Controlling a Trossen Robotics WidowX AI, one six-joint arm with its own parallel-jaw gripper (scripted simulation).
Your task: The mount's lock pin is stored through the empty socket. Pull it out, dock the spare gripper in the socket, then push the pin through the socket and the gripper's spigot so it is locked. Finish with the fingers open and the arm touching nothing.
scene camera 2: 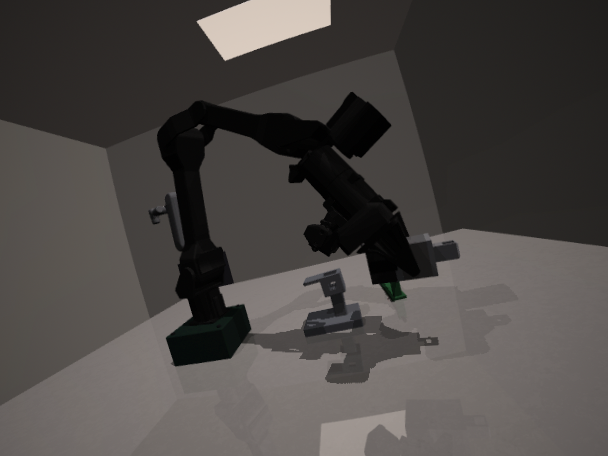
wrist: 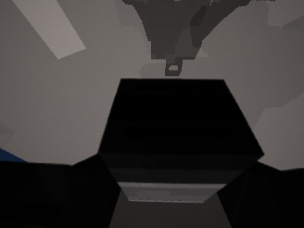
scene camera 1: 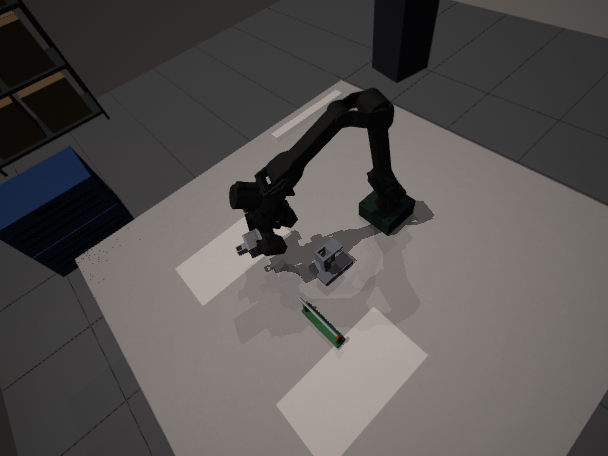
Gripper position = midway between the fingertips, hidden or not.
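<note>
My gripper (scene camera 2: 416,267) is carrying a spare gripper (scene camera 2: 426,254), and the wrist view shows me my own gripper (wrist: 166,143) together with the spare gripper (wrist: 166,140). In scene camera 1 I see my gripper again (scene camera 1: 256,246). There is a grey mount too (scene camera 2: 341,317), which I also find in scene camera 1 (scene camera 1: 330,261).
</note>
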